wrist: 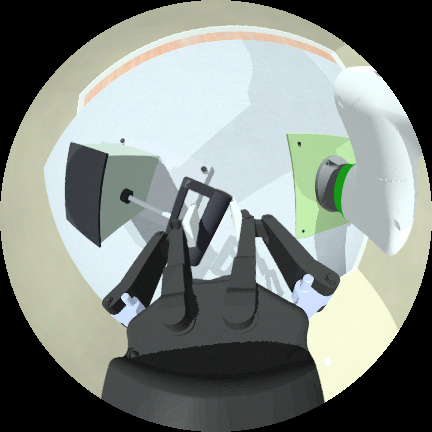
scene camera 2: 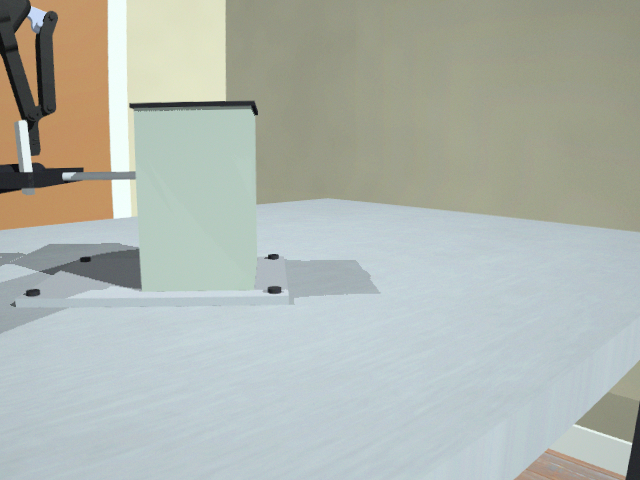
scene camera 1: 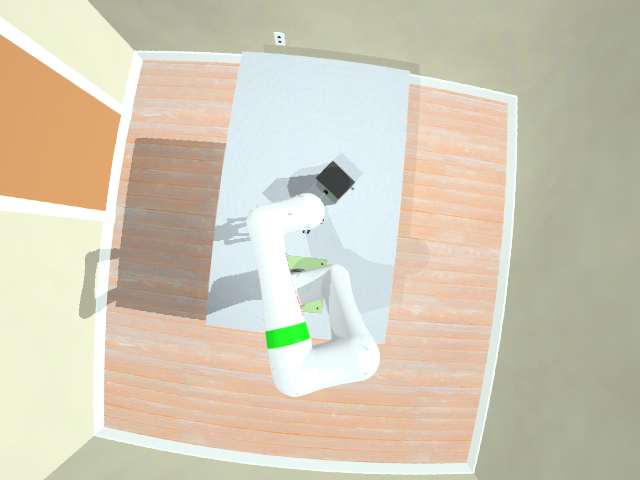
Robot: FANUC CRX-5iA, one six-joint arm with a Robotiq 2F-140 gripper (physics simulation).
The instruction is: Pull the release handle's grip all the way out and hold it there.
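Observation:
The release handle's housing, a pale green box with a black top [scene camera 1: 334,178] [scene camera 2: 196,201] [wrist: 127,185], stands upright on the table. A thin grey rod [scene camera 2: 105,175] [wrist: 150,207] sticks out level from its side, with a length showing between box and handle. At the rod's outer end is the black frame-shaped grip [scene camera 2: 56,175] [wrist: 220,212]. My gripper [wrist: 213,209] is shut on the grip's thick outer bar, one light pad inside the frame and one outside. In scene camera 2 part of the gripper shows above the grip at the left edge. In scene camera 1 the arm hides the grip and most of the gripper.
The housing's bolted base plate [scene camera 2: 170,300] lies on the grey table [scene camera 1: 310,113] [scene camera 2: 361,372] [wrist: 210,90]. The robot's green mounting plate [scene camera 1: 314,262] [wrist: 307,170] is on the same table. My white arm [scene camera 1: 276,268] [wrist: 385,160] bends over the table's near part.

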